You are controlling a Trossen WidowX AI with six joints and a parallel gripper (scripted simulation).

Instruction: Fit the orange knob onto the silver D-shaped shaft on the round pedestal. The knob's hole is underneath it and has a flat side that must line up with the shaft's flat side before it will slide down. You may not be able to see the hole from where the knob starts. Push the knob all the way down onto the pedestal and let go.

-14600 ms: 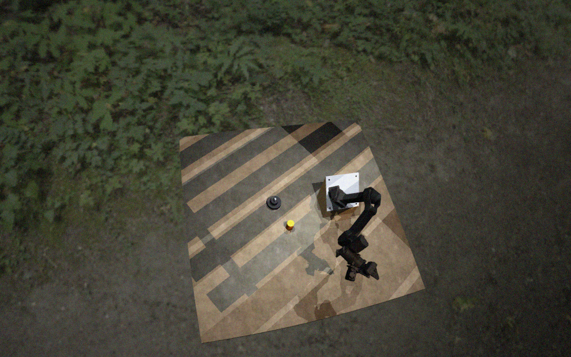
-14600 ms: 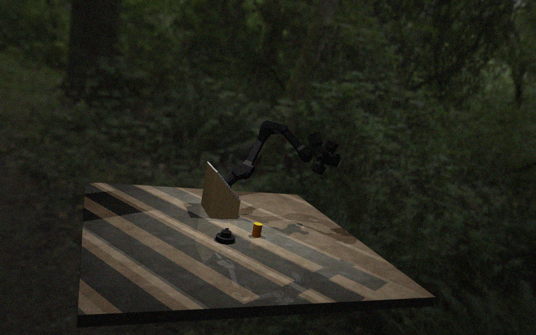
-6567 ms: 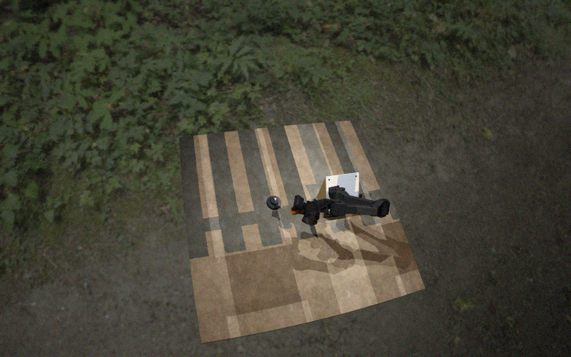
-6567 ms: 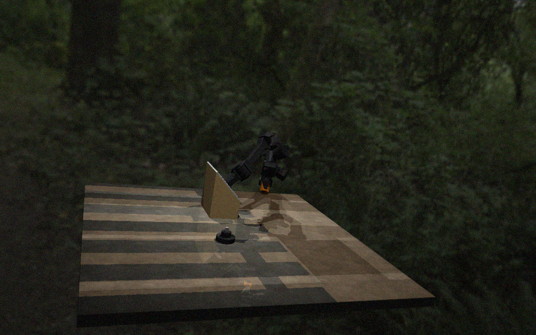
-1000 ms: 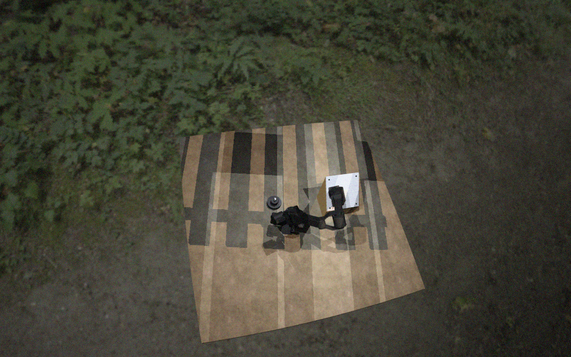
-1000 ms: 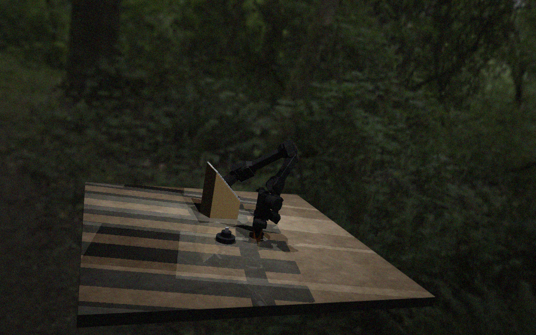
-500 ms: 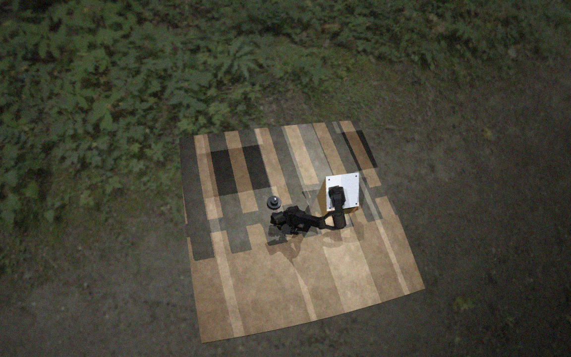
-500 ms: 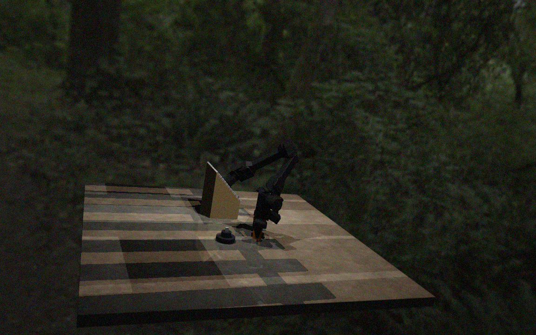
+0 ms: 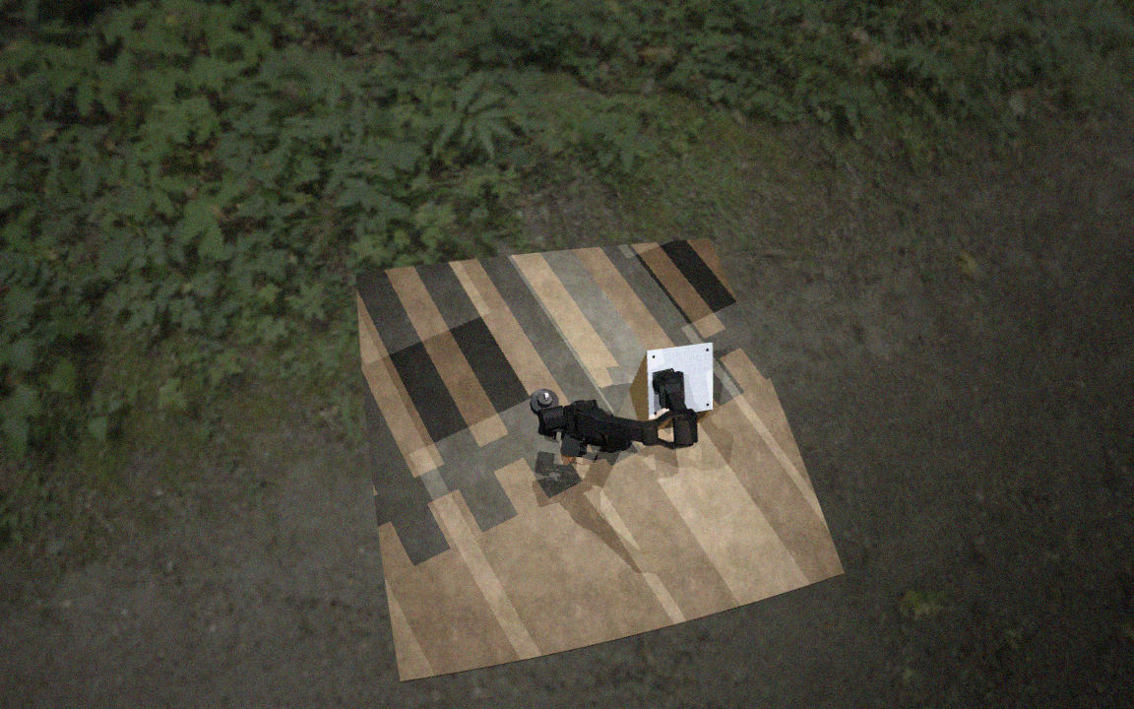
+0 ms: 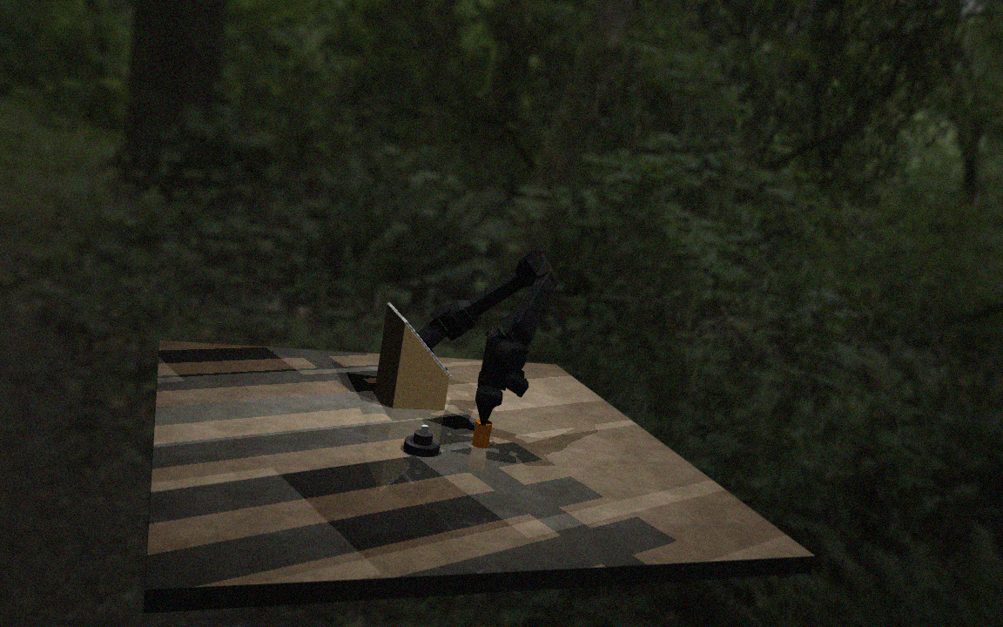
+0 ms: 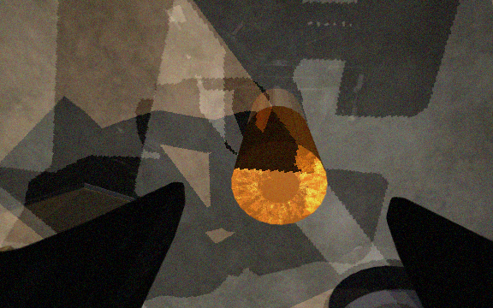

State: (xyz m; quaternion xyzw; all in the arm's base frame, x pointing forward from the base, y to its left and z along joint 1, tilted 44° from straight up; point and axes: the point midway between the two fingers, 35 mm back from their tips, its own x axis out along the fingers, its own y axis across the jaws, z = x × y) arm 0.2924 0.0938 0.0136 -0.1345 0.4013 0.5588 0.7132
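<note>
Now: gripper tip 2 cm above the orange knob. Round my gripper tip: round dark pedestal (16 cm to the right, 4 cm below, 2 cm ahead).
</note>
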